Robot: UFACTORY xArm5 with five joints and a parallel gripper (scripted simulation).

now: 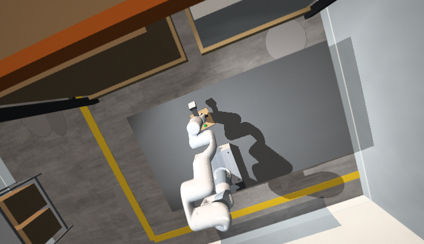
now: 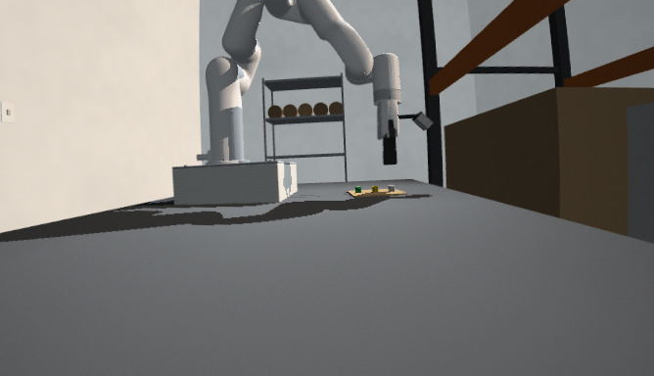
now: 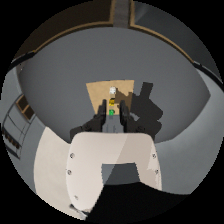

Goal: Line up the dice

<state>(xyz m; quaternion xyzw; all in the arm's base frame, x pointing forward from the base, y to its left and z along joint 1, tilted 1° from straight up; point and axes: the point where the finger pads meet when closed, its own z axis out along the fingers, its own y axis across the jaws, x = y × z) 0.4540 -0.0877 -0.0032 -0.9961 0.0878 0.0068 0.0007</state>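
Right now my hand is 9 cm above the white die. Also, from my hand: yellow die (9 cm below, 4 cm behind, 1 cm to the left); green die (9 cm below, 9 cm behind, 2 cm to the left); tan mat (10 cm below, 4 cm behind, 1 cm to the left).
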